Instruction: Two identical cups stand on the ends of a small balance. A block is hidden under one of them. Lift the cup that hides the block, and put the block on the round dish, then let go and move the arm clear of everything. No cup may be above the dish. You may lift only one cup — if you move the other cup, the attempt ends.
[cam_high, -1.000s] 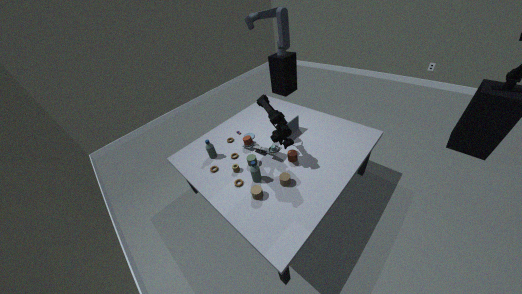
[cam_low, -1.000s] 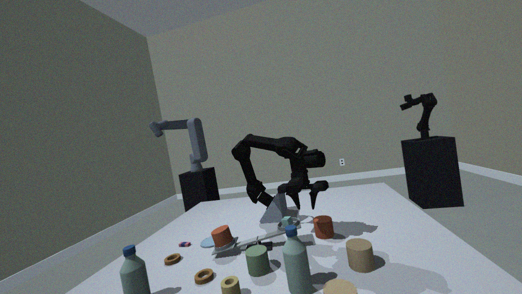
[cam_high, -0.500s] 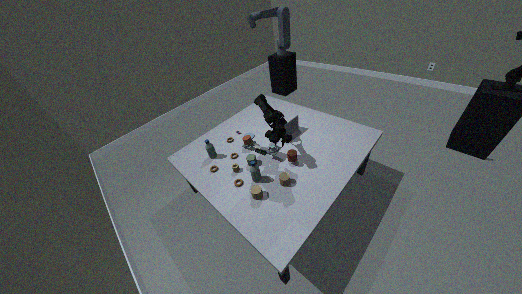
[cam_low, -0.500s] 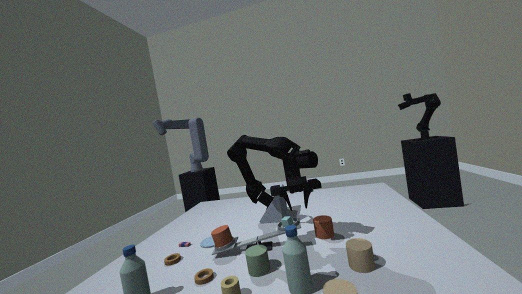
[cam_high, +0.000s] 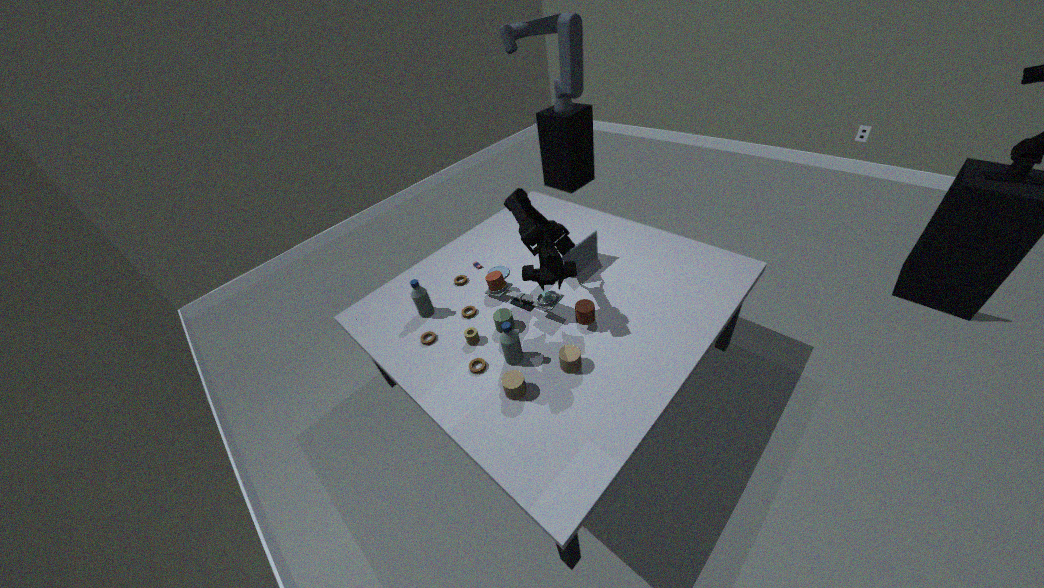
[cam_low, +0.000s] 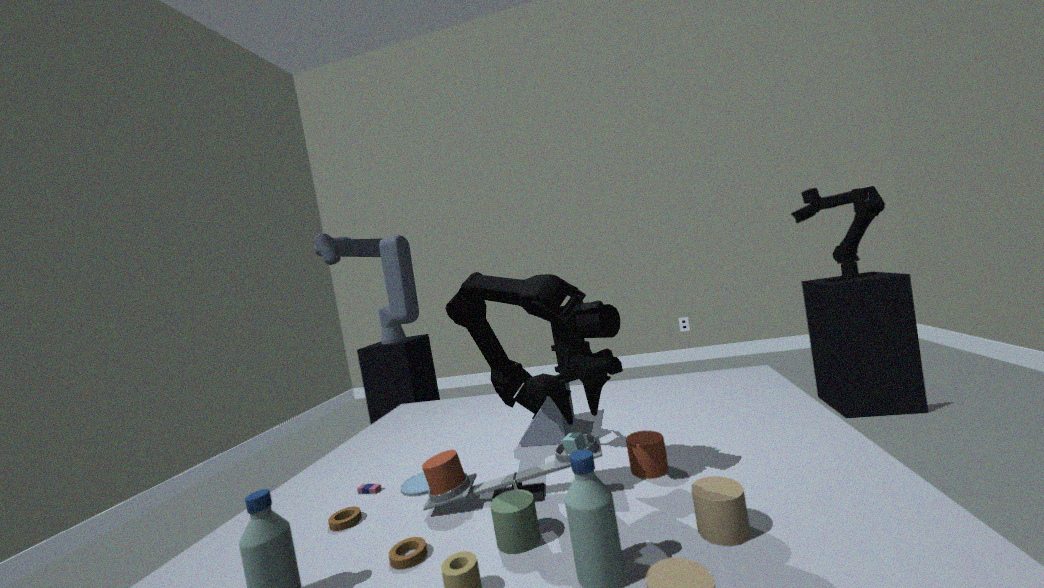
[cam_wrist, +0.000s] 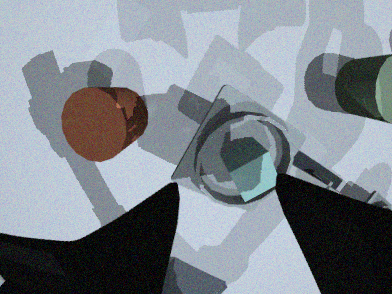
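Now: gripper tip 1 cm short of the teal block, 2 cm to the left of it and 4 cm above it. Round my gripper tip: green cylinder (15 cm ahead, 10 cm to the right, 9 cm below); pink-and-blue object (2 cm behind, 50 cm to the right, 12 cm below); pale blue round dish (4 cm behind, 38 cm to the right, 13 cm below).
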